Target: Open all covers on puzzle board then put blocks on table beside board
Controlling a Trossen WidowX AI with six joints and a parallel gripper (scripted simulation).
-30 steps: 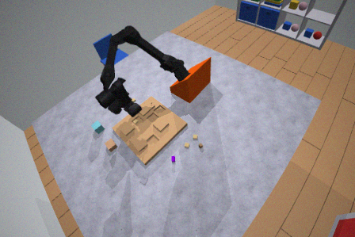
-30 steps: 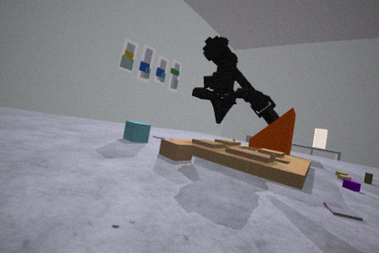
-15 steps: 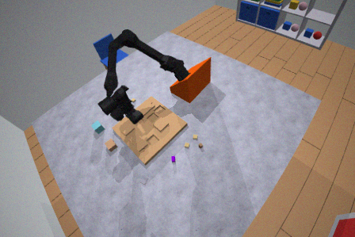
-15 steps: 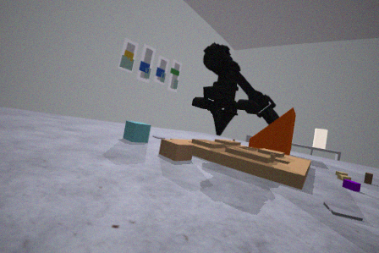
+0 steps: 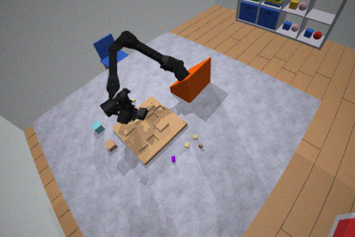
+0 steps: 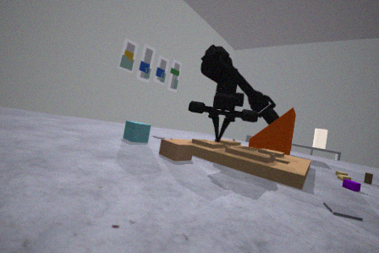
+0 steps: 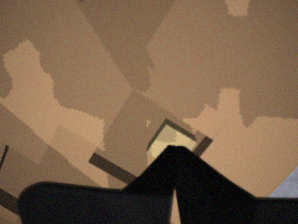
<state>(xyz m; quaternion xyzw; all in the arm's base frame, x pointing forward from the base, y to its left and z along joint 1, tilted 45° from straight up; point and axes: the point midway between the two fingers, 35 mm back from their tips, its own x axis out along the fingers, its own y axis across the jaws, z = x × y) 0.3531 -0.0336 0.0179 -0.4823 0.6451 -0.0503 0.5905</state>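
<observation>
Right now the tan puzzle board is 3 cm behind my gripper tip, 6 cm to the left of it and 1 cm below it. The rest, counted from my gripper tip: cyan block: 18 cm ahead, 12 cm to the right, 1 cm below; then small brown block: 16 cm behind, 34 cm to the left, 2 cm below; then purple block: 2 cm behind, 30 cm to the left, 2 cm below.
</observation>
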